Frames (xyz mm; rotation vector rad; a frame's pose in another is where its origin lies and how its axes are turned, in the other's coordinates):
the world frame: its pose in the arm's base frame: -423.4 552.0 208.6 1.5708 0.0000 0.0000
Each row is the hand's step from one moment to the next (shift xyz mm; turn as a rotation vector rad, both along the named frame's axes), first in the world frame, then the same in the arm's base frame.
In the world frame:
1: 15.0 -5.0 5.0 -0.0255 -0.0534 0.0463
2: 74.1 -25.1 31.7 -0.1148 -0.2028 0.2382
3: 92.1 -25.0 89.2 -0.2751 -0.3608 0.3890
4: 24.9 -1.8 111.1 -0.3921 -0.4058 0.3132
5: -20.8 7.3 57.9 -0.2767 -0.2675 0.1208
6: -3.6 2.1 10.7 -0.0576 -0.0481 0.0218
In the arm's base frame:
1: 15.0 -5.0 -5.0 -0.0255 -0.0463 -0.0534
2: 74.1 -31.7 -25.1 -0.1148 -0.2382 -0.2028
3: 92.1 -89.2 -25.0 -0.2751 -0.3890 -0.3608
4: 24.9 -111.1 -1.8 -0.3921 -0.3132 -0.4058
5: -20.8 -57.9 7.3 -0.2767 -0.1208 -0.2675
6: -3.6 -10.7 2.1 -0.0576 -0.0218 -0.0481

